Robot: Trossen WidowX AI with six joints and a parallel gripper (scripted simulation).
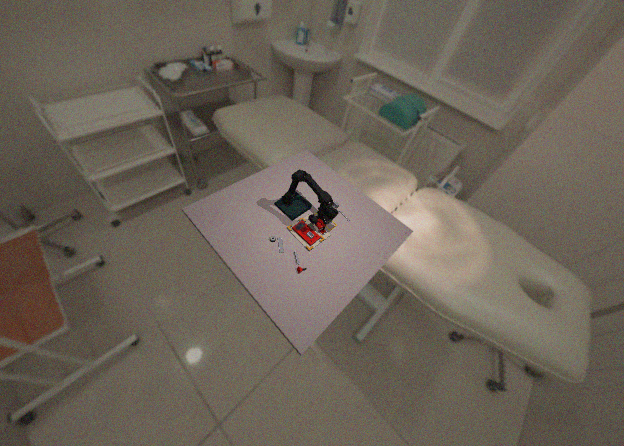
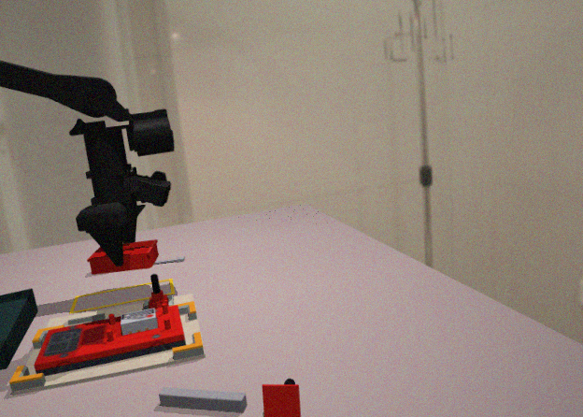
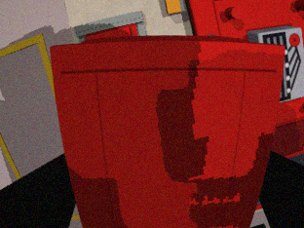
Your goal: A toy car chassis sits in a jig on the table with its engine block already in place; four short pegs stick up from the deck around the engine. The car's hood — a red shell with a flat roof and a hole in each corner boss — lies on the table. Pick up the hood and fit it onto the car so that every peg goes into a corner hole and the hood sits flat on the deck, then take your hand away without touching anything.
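Now: gripper tip 1 cm short of the grey engine block, 8 cm to the left of it and 8 cm above it. Also, from my gripper tip: red hood 1 cm above.
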